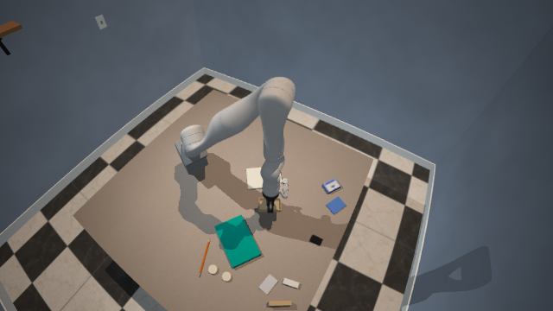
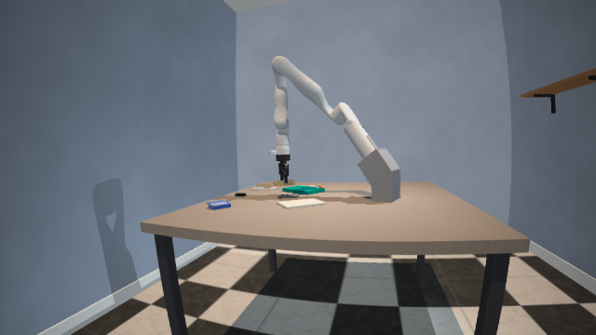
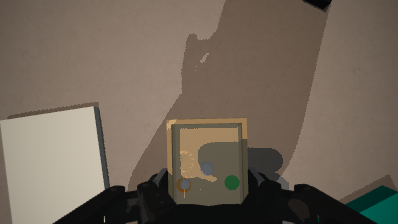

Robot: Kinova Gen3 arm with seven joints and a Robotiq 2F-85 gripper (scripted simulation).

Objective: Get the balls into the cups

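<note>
My hand is 20 mm above the covered wooden puzzle. Also, from my hand: teal book: 40 mm behind, 220 mm to the right, 80 mm below; then cream pad: 140 mm behind, 160 mm to the left, 90 mm below; then black block: 280 mm ahead, 10 mm to the right, 80 mm below.
</note>
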